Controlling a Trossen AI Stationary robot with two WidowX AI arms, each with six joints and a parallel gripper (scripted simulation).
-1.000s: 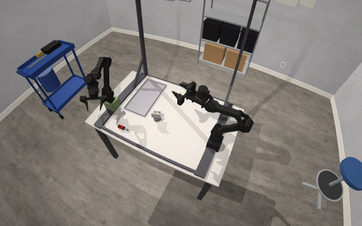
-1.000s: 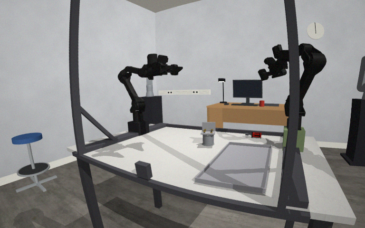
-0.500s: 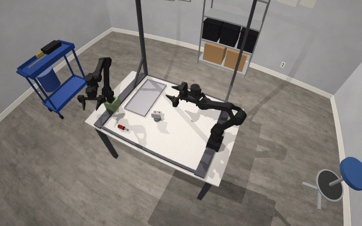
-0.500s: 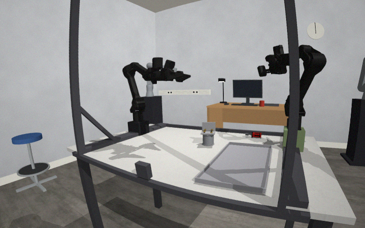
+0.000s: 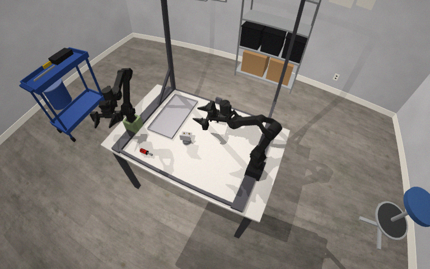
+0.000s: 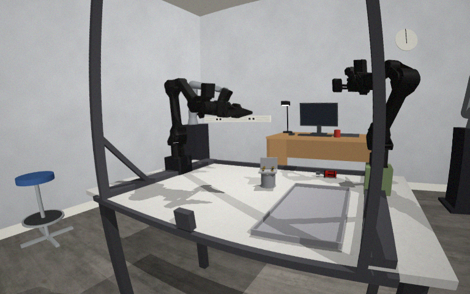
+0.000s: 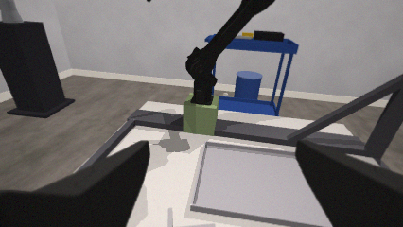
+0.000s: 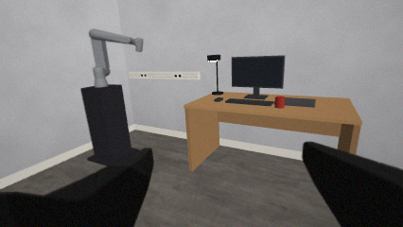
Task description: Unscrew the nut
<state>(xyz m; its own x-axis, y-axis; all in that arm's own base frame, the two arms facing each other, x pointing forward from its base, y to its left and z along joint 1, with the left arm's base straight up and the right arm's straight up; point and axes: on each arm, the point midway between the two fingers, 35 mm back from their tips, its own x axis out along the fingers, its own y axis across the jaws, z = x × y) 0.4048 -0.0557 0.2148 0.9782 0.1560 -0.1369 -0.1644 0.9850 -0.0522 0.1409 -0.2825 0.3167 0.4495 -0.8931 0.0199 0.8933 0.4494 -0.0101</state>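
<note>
Now: the grey joint module 26 cm below my left hand, 10 cm to the right of it and 2 cm ahead of it. Also, from my left hand: l-shaped bracket (22 cm below, 10 cm to the right, 2 cm ahead); then dark table-edge rail (32 cm ahead, 29 cm below, 7 cm to the right); then shallow grey tray (31 cm to the right, 29 cm below, 16 cm behind).
Right now the red-handled nut driver is 13 cm behind my right hand, 9 cm to the left of it and 40 cm below it. Also, from my right hand: l-shaped bracket 33 cm behind, 30 cm to the left, 34 cm below; grey joint module 34 cm behind, 30 cm to the left, 38 cm below; dark table-edge rail 4 cm behind, 32 cm to the left, 40 cm below.
</note>
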